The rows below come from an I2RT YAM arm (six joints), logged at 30 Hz.
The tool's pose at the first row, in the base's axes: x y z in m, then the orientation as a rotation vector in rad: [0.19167, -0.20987, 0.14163, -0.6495, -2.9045, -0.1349]
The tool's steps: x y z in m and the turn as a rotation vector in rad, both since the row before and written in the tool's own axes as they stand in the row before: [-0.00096, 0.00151, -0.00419, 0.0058, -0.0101, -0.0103]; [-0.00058, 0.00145, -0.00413, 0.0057, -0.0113, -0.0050]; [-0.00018, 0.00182, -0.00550, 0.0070, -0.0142, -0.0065]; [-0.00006, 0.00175, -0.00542, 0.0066, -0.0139, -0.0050]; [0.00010, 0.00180, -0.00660, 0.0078, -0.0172, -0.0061]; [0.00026, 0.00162, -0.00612, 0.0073, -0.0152, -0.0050]
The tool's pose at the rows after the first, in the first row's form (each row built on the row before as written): [0.19375, -0.20942, 0.14566, -0.6362, -2.9172, -0.1248]; [0.19542, -0.20881, 0.14970, -0.6308, -2.9291, -0.1138]; [0.19702, -0.20780, 0.15518, -0.6237, -2.9441, -0.1001]; [0.19840, -0.20672, 0.16060, -0.6187, -2.9582, -0.0869]; [0.19972, -0.20556, 0.16721, -0.6125, -2.9756, -0.0709]; [0.20068, -0.20438, 0.17336, -0.6075, -2.9908, -0.0560]
